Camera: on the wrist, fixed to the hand. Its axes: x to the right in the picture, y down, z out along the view.
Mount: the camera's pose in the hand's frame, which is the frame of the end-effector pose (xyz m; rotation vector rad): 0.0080 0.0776 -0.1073 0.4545 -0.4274 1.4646
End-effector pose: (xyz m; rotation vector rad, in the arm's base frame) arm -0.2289 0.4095 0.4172 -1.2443 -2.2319 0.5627
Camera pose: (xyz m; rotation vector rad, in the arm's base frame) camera -0.1157 0.4657 0.4576 2.3899 0.8746 -1.7754
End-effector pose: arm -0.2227 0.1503 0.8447 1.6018 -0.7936 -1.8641
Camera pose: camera -0.1152 0.0835 0.8844 0.3578 -1.9425 -0.8774
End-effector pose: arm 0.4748 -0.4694 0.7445 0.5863 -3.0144 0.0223
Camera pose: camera 0.4454 -0.3975 0.8520 1.4001 2.2750 -0.5341
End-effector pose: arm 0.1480 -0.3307 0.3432 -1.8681 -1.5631 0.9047
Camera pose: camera 0.2804 -0.3353 0.3507 2.3409 -0.2096 -2.0765
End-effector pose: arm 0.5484 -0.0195 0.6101 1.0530 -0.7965 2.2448
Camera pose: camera 0.4392 0.0038 0.5385 -0.7083 0.8330 -1.7952
